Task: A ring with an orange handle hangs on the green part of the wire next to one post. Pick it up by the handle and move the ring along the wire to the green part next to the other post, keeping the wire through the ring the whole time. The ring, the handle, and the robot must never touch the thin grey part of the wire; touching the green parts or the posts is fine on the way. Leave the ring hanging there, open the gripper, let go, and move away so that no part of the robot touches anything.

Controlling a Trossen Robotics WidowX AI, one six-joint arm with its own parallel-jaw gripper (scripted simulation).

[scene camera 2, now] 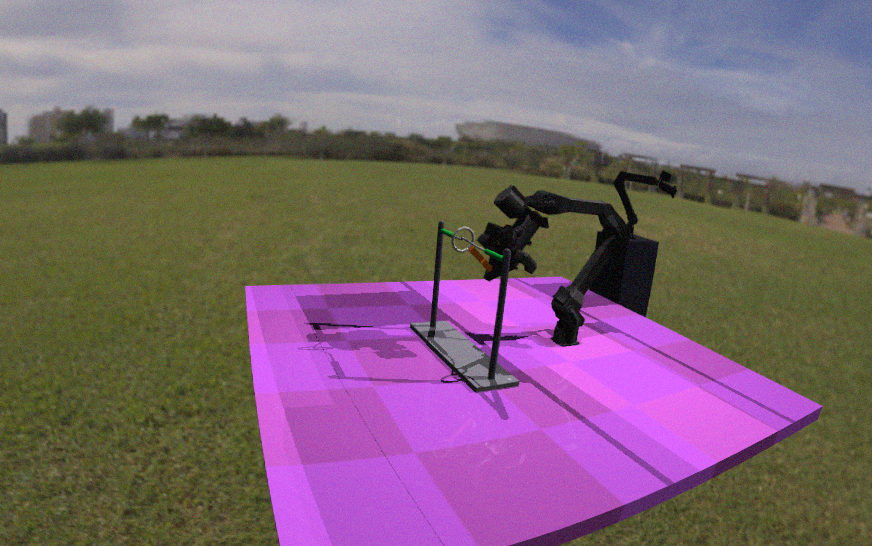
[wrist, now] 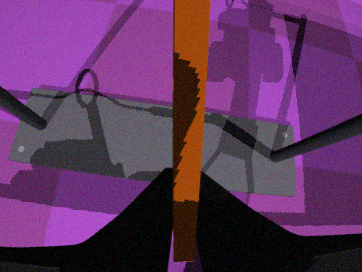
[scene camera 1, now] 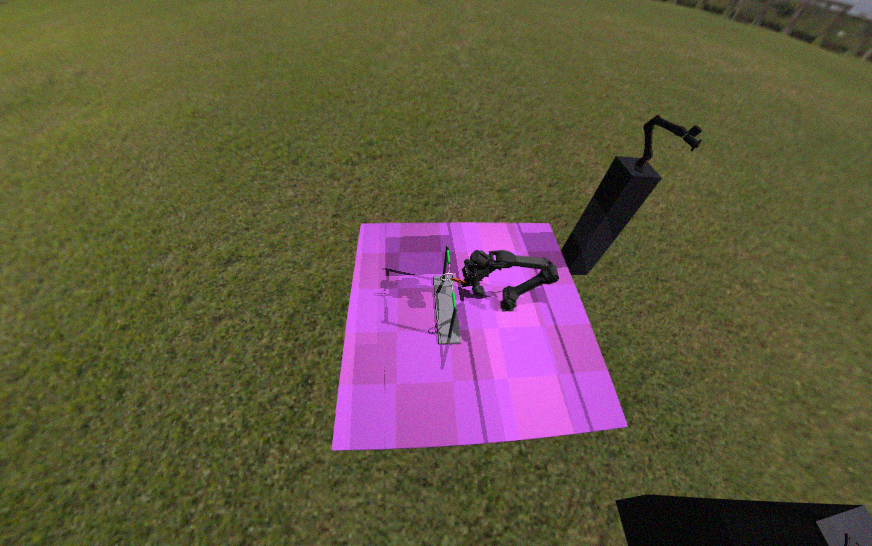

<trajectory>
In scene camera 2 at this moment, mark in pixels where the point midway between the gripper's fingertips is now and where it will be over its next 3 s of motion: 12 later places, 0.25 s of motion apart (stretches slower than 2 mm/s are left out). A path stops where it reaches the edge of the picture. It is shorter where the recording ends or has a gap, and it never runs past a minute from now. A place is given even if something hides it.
My gripper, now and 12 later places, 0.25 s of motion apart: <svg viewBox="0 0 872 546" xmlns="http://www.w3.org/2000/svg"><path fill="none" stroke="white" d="M486 279L481 278L478 276L479 277L482 280L485 286L485 293L485 300L489 302L491 303L492 304L494 306L496 308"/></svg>
</trajectory>
